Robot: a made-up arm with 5 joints.
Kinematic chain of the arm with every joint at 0, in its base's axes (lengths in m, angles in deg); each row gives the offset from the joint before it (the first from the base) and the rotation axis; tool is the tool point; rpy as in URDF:
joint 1: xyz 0 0 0.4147 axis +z
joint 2: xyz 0 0 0 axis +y
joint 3: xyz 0.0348 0 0.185 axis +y
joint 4: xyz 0.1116 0 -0.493 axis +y
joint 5: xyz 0.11 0 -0.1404 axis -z
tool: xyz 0 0 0 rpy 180 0 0
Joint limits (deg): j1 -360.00..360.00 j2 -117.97..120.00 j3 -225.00..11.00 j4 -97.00..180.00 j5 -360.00..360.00
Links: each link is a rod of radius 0.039 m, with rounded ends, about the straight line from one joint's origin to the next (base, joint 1, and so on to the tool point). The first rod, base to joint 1, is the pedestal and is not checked.
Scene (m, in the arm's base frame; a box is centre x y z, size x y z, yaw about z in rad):
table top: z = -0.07
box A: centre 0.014 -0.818 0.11 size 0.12 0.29 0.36 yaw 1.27
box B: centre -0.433 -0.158 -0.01 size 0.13 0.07 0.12 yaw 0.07
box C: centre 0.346 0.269 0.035 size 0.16 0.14 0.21 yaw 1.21
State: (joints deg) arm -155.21 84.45 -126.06 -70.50 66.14
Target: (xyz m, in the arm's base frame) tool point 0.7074 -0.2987 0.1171
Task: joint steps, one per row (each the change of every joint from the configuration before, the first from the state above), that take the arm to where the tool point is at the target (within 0.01 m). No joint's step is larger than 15 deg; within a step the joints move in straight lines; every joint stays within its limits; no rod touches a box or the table.
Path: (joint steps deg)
1: 12.24 1.07 -11.00 4.75 -2.87
2: 12.24 1.07 -11.00 4.75 -2.86
3: 12.23 1.08 -11.00 4.75 -2.87
4: 12.24 1.07 -11.00 4.75 -2.87
5: 12.24 1.07 -11.00 4.76 -2.86
6: 14.22 0.43 9.53 4.73 2.86
7: 14.23 0.43 9.52 4.74 2.87
8: 14.23 0.43 9.52 4.73 2.87
9: 14.22 0.43 9.53 4.73 2.86
10: 14.23 0.44 9.52 4.74 2.87

